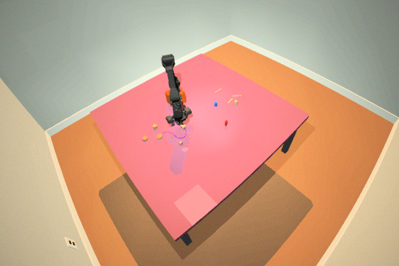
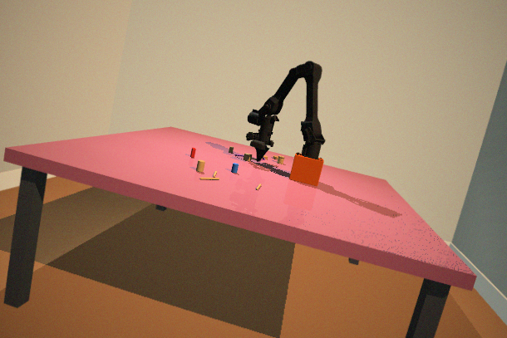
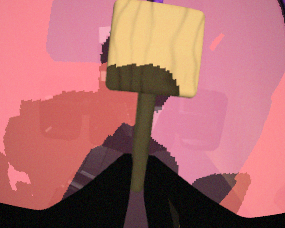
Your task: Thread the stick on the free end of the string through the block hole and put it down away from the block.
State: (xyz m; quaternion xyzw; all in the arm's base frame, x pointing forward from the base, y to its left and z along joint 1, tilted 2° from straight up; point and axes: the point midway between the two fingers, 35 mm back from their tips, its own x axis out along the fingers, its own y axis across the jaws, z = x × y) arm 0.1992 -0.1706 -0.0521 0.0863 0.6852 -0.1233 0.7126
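My gripper tip is 5 cm short of the wooden block, 2 cm to the left of it and 1 cm below it. Round my gripper tip: round wooden button 3 cm behind, 18 cm to the right; blue peg 9 cm ahead, 31 cm to the left, 1 cm above; thin wooden stick 4 cm ahead, 1 cm to the right, 1 cm above.
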